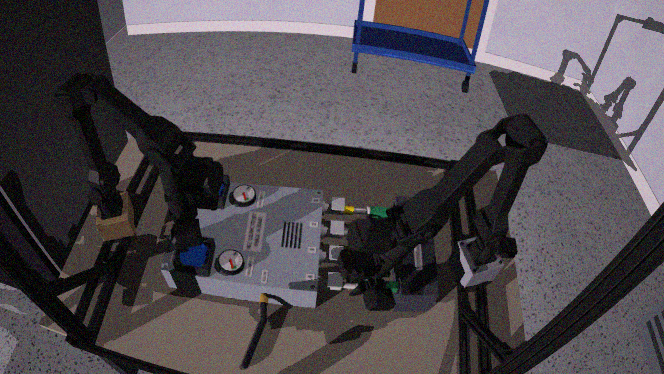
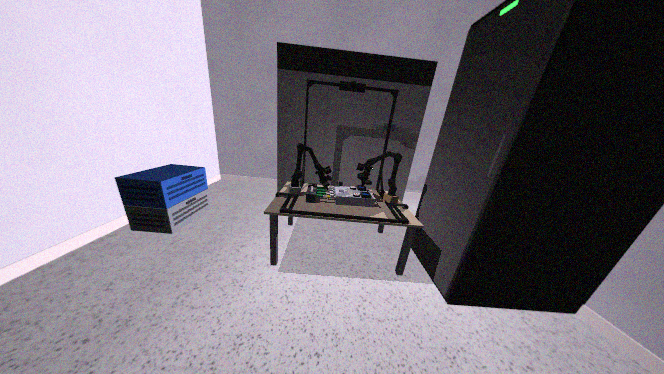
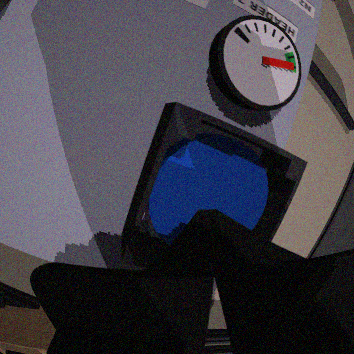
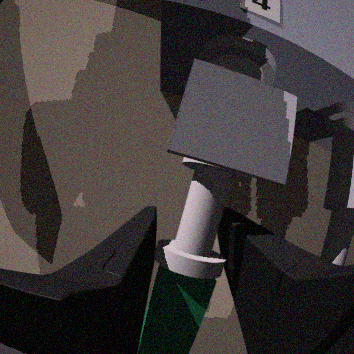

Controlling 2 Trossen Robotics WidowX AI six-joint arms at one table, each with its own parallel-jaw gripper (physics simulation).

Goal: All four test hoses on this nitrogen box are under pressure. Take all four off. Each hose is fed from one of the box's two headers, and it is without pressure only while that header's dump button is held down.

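Seen in the pictures: left gripper, fingertip midpoint: [image 2: 362, 186] [image 3: 206, 218]; right gripper, fingertip midpoint: [image 1: 349, 289] [image 2: 327, 189] [image 4: 186, 216]; left arm's base at its link origin: [image 1: 111, 208] [image 2: 391, 194]; right arm's base at its link origin: [image 1: 481, 253] [image 2: 294, 185].
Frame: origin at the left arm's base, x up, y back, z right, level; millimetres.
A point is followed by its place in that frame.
Note:
The nitrogen box [image 1: 300, 206] {x -4, y -488, z 124 mm} [image 2: 355, 201] {x -41, y -393, z 23 mm} lies mid-table. My left gripper [image 3: 206, 218] {x 34, y -218, z 192 mm} is shut and empty, its tips over the near edge of a blue dump button [image 1: 194, 255] {x 12, y -216, z 206 mm} [image 3: 215, 180] {x 12, y -228, z 204 mm}; whether they press it I cannot tell. The gauge [image 1: 231, 261] {x 12, y -295, z 241 mm} [image 3: 262, 62] {x 12, y -292, z 234 mm} beside it has its red needle at the green mark. A second blue button [image 1: 222, 189] {x 12, y -318, z 35 mm} partly shows behind the left arm. My right gripper [image 4: 186, 216] {x -43, y -524, z 347 mm} is shut on the green hose [image 4: 175, 305] {x -19, y -552, z 357 mm} at port 4, just behind its white collar; the hose sits in line with the port's grey block [image 4: 235, 120] {x -7, y -495, z 333 mm}. Another green hose [image 1: 378, 212] {x -20, y -661, z 182 mm} with a yellow band is at the far port. The middle hoses are hidden.
A second gauge [image 1: 244, 195] {x 12, y -367, z 69 mm} sits at the box's far side. A black pipe [image 1: 260, 327] {x -70, y -314, z 371 mm} with a yellow fitting runs from the box's front edge. A dark tray [image 1: 429, 280] {x -4, y -684, z 407 mm} lies under the right arm. A black frame bar [image 1: 320, 146] {x -63, y -627, z -119 mm} runs along the table's far edge.

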